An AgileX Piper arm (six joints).
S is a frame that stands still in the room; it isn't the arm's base.
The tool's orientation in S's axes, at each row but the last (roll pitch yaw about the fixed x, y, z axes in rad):
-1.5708, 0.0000, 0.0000
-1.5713, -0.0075, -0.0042
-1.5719, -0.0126, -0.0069
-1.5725, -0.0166, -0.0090
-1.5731, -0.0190, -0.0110
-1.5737, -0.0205, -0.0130
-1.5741, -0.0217, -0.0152
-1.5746, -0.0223, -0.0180
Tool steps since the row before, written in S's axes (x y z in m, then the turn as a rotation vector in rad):
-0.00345, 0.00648, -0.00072, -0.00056, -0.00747, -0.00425
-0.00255, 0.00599, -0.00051, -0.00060, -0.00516, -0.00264
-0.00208, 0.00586, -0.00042, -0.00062, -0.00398, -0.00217
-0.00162, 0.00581, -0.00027, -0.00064, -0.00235, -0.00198
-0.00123, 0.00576, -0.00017, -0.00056, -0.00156, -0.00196
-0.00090, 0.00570, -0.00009, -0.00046, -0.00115, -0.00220
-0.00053, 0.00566, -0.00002, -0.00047, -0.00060, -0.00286
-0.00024, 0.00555, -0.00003, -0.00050, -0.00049, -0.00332
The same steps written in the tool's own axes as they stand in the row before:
-0.00345, 0.00072, 0.00648, -0.00056, 0.00425, -0.00747
-0.00258, 0.00049, 0.00598, -0.00060, 0.00264, -0.00516
-0.00213, 0.00039, 0.00585, -0.00062, 0.00217, -0.00398
-0.00168, 0.00023, 0.00580, -0.00065, 0.00197, -0.00235
-0.00130, 0.00013, 0.00575, -0.00058, 0.00195, -0.00156
-0.00098, 0.00005, 0.00569, -0.00049, 0.00219, -0.00115
-0.00062, -0.00001, 0.00565, -0.00052, 0.00285, -0.00060
-0.00034, 0.00000, 0.00554, -0.00057, 0.00331, -0.00049

